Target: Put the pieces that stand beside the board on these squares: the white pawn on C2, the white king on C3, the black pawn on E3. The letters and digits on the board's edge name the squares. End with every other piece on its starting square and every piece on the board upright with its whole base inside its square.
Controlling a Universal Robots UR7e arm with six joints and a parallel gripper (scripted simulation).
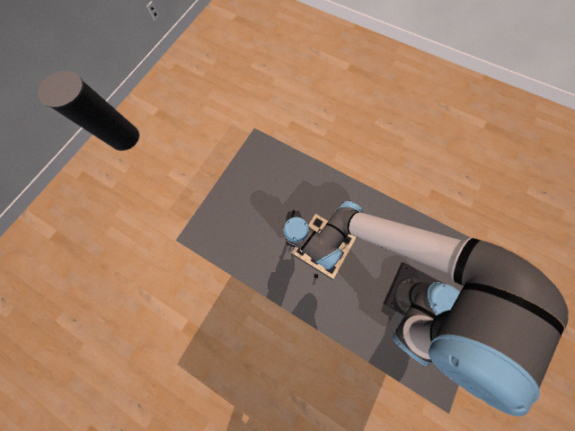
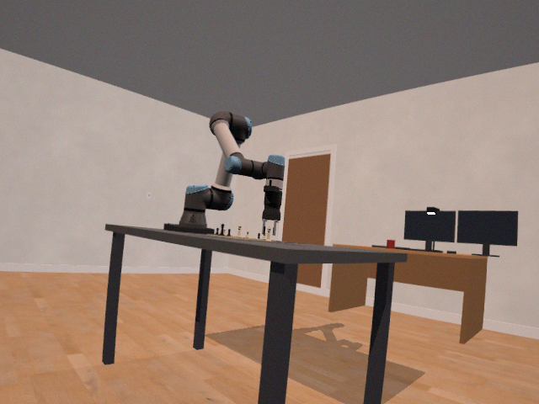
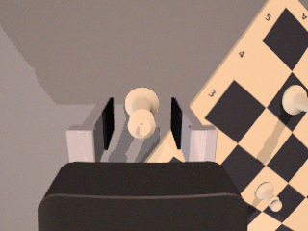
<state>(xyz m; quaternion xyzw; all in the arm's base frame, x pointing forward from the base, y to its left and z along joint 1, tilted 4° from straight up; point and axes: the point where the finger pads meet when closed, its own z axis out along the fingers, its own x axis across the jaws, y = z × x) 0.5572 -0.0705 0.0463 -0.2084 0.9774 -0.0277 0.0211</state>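
The white piece lies 10 mm below my hand. The rest, counted from my hand: chessboard: 140 mm behind, 40 mm below, 10 mm to the right; then large black piece: 190 mm behind, 80 mm to the right, 10 mm below.
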